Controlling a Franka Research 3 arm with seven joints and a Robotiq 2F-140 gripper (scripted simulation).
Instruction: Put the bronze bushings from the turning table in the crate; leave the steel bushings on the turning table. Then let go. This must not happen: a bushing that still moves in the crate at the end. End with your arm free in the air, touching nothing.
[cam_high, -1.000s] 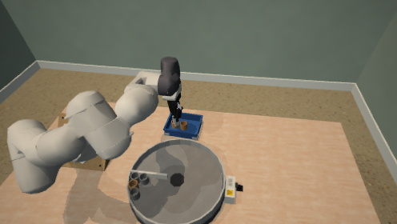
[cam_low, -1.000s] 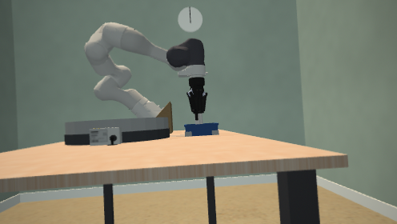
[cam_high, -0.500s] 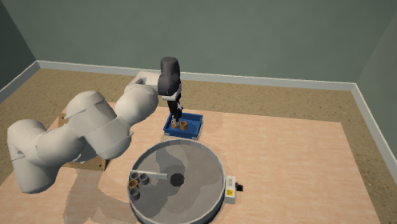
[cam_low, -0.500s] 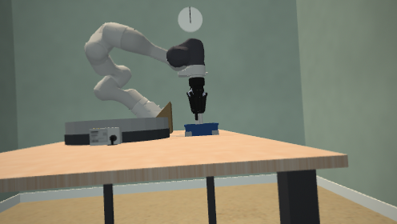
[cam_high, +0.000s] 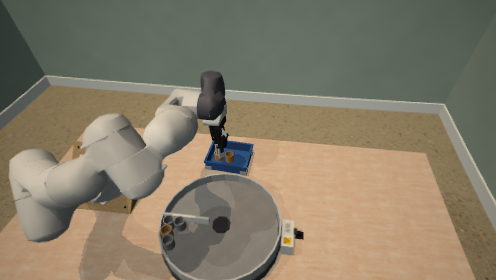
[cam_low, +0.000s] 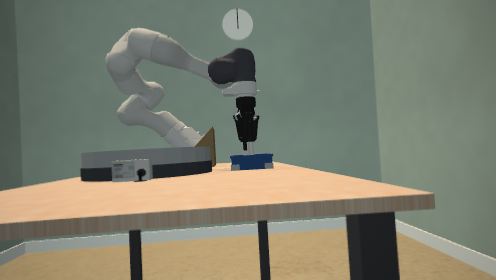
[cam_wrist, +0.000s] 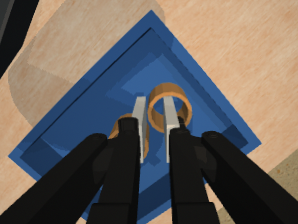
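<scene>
My gripper is now 4 cm short of the blue crate, 4 cm above it and 1 cm to the right of it. Round my hand: grey turning table 34 cm to the right, 13 cm ahead, 1 cm below.
</scene>
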